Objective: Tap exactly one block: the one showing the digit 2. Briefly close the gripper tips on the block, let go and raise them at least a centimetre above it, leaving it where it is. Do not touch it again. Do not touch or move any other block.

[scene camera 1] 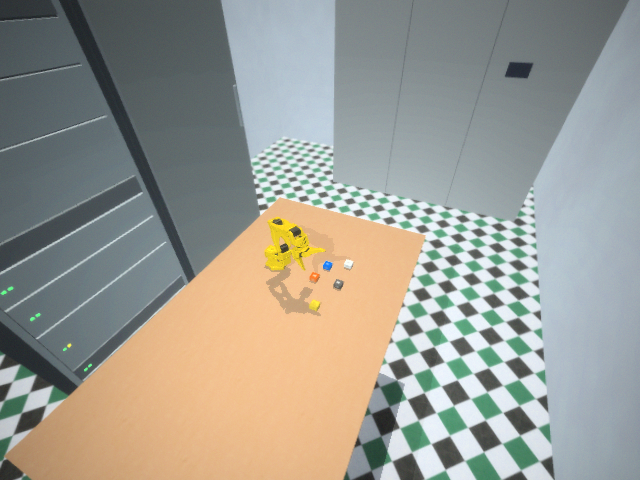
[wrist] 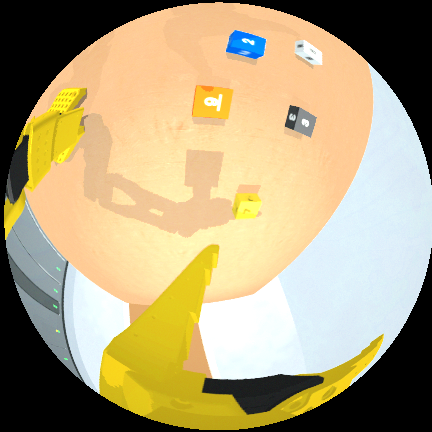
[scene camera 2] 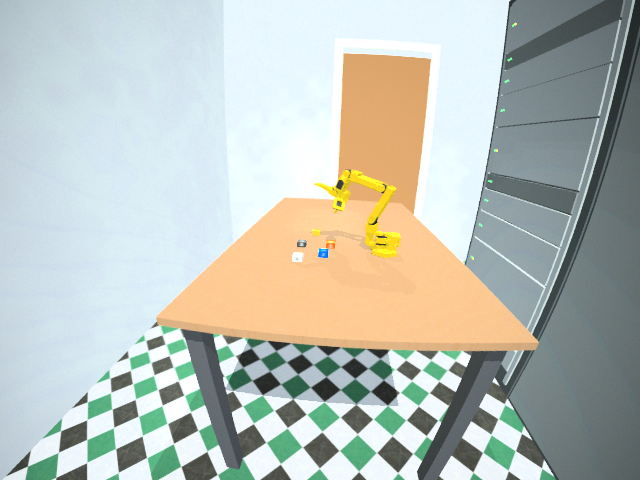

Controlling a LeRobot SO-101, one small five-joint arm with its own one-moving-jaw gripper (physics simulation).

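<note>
The blue block point(scene camera 1: 327, 265) point(scene camera 2: 323, 253) point(wrist: 246, 44) lies on the table; its top shows the digit 2 in the wrist view, near the top edge. My gripper point(scene camera 1: 314, 259) point(scene camera 2: 325, 197) point(wrist: 299, 291) is wide open and empty, its jaws spread far apart. It hangs high above the table, well apart from the blue block. In the wrist view the jaws lie low in the picture and the blue block lies far beyond them.
Other blocks on the table point(scene camera 1: 248, 361) point(scene camera 2: 351, 315): orange point(scene camera 1: 314, 277) point(scene camera 2: 330, 244) point(wrist: 212, 102) close to the blue one, white point(scene camera 1: 348, 264) point(scene camera 2: 297, 257) point(wrist: 308, 52), dark grey point(scene camera 1: 338, 284) point(scene camera 2: 301, 243) point(wrist: 301, 121), and yellow point(scene camera 1: 314, 305) point(scene camera 2: 315, 232) point(wrist: 247, 206) farther off.
</note>
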